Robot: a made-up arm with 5 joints.
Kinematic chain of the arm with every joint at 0, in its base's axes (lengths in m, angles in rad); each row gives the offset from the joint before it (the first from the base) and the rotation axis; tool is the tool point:
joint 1: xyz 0 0 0.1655 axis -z
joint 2: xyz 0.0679 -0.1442 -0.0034 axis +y
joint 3: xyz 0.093 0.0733 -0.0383 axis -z
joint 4: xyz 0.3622 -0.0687 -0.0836 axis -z
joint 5: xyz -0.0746 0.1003 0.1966 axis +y
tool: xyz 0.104 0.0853 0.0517
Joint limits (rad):
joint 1: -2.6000..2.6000
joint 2: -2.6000..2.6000
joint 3: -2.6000..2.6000
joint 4: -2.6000..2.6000
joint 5: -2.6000..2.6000
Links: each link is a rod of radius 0.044 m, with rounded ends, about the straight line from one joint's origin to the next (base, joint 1, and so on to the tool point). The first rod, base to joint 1, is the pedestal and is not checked.
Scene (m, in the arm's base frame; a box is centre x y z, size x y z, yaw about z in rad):
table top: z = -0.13
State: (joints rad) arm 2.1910 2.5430 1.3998 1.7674 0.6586
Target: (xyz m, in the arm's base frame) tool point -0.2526 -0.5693 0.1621
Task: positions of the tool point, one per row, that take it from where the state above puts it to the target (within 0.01 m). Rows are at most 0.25 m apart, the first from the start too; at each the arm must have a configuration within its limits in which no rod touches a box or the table.
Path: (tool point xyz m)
1: -0.6165 0.1161 0.1107
2: -0.6200 -0.0932 0.1254
3: -0.5541 -0.2913 0.1388
4: -0.4267 -0.4562 0.1511
5: -0.2526 -0.5693 0.1621

